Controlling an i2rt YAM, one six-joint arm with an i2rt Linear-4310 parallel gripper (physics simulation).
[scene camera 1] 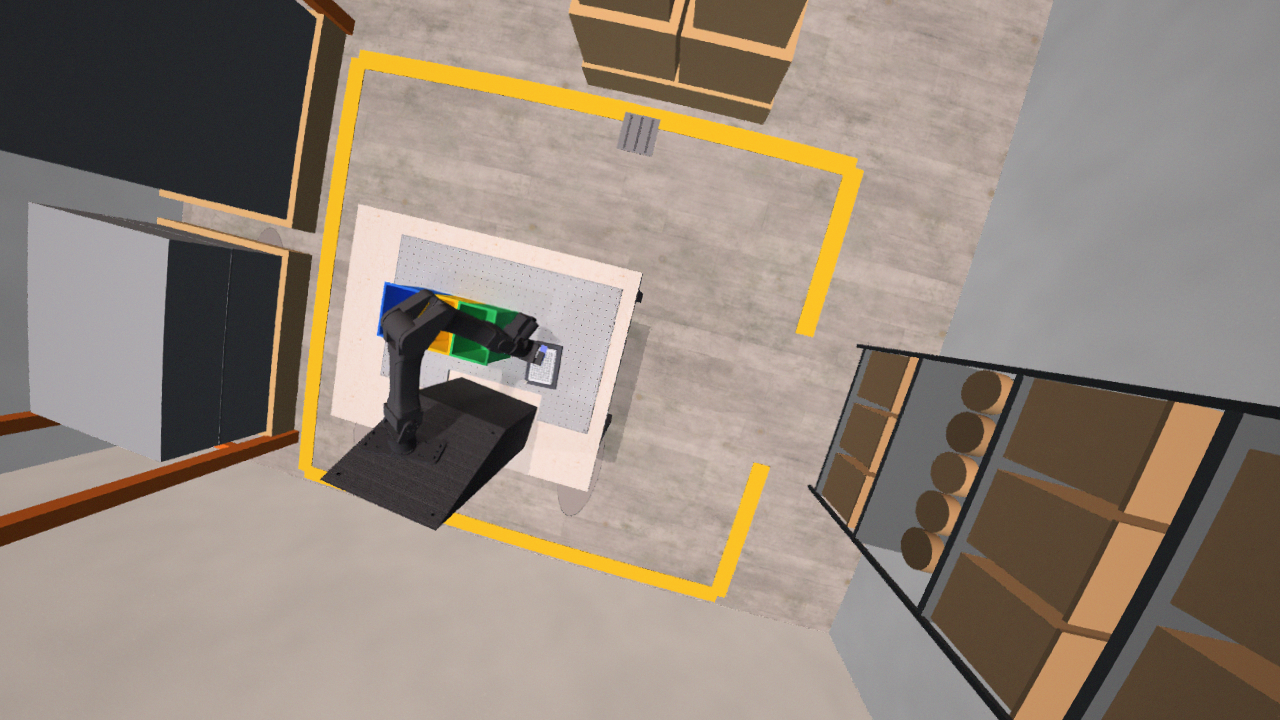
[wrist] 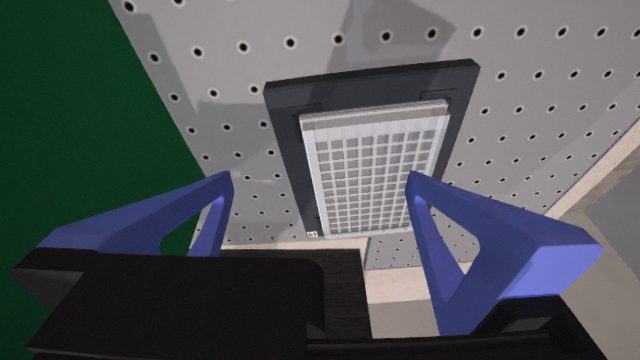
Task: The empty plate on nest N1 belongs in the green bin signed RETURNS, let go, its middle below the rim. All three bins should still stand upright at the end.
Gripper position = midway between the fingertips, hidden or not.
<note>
In view: the gripper (wrist: 319, 180), a green bin (scene camera 1: 462, 348), a gridded plate (wrist: 359, 159), a blue bin (scene camera 1: 393, 294) and a dark nest (wrist: 404, 83).
The green bin also shows in the wrist view (wrist: 92, 134). The wrist view does not show the blue bin: it is out of frame.
</note>
